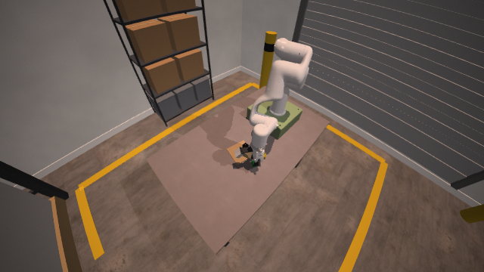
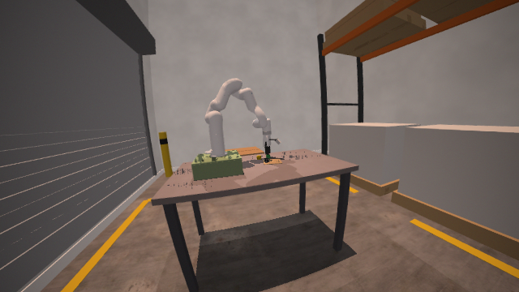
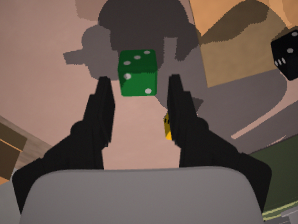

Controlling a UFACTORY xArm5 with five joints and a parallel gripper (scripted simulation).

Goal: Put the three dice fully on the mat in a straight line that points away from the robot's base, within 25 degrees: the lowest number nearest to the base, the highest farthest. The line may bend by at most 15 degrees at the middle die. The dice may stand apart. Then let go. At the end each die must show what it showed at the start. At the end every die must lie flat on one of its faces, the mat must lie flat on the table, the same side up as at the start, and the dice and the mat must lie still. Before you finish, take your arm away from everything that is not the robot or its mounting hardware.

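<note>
Now: hand 4 cm above the green die. Round my hand: orange mat (3 cm behind, 12 cm to the right, 5 cm below); black die (7 cm behind, 12 cm to the right, 4 cm below); yellow die (8 cm behind, 1 cm to the left, 4 cm below).
</note>
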